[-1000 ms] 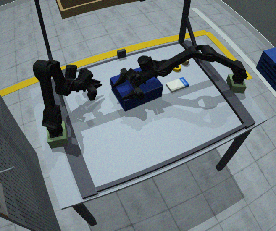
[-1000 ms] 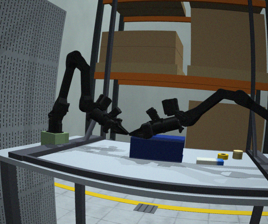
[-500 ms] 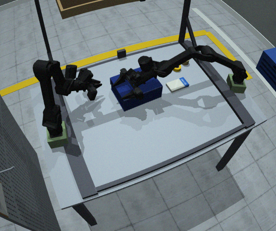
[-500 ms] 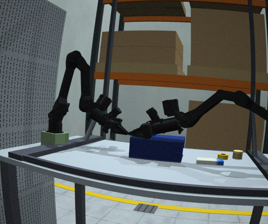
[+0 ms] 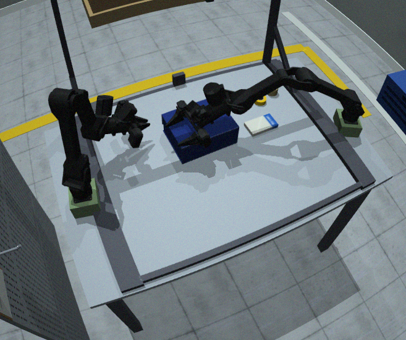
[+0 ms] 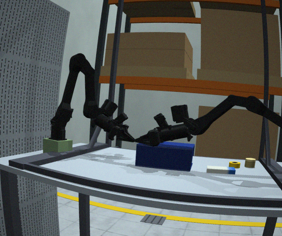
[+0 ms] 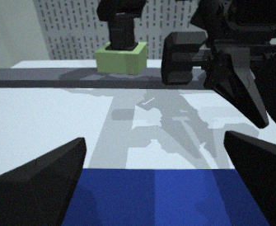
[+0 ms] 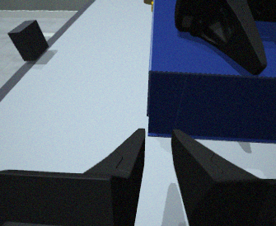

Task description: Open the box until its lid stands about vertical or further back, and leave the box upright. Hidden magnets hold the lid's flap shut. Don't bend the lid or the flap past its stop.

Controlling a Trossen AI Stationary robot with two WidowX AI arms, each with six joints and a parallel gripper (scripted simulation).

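Now: right hand 30 mm past the lid flap, 190 mm to the right of it and 30 mm above it. From my right hand the other things lie so: yellow ring (40 mm behind, 500 mm to the left, 80 mm below); then tan cylinder (80 mm behind, 570 mm to the left, 70 mm below).
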